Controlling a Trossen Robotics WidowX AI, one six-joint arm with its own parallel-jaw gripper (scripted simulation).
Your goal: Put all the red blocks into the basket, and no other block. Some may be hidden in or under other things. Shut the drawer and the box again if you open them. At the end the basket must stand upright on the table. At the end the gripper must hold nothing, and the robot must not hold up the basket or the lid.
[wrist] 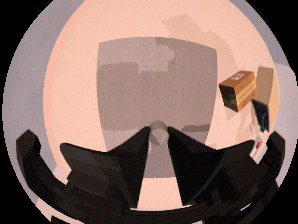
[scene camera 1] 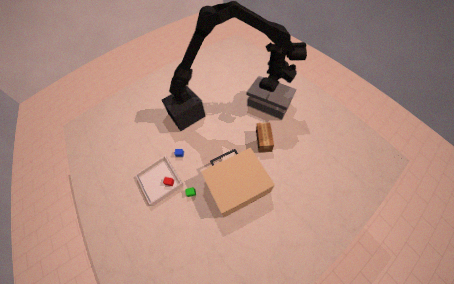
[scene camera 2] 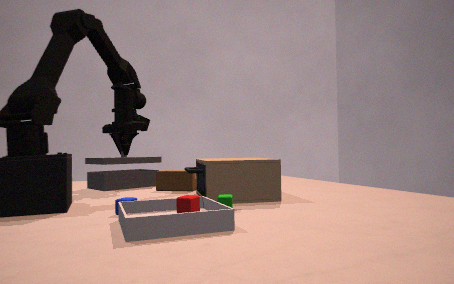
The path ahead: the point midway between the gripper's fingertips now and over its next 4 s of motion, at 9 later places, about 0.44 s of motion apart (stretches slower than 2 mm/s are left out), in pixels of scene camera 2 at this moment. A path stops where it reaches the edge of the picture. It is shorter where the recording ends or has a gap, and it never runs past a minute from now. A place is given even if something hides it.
My gripper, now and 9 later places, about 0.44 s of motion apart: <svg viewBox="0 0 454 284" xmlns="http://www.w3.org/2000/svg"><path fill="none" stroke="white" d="M124 155L124 161L123 163L124 165L123 166L123 149L134 143L160 142L177 141L178 162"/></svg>
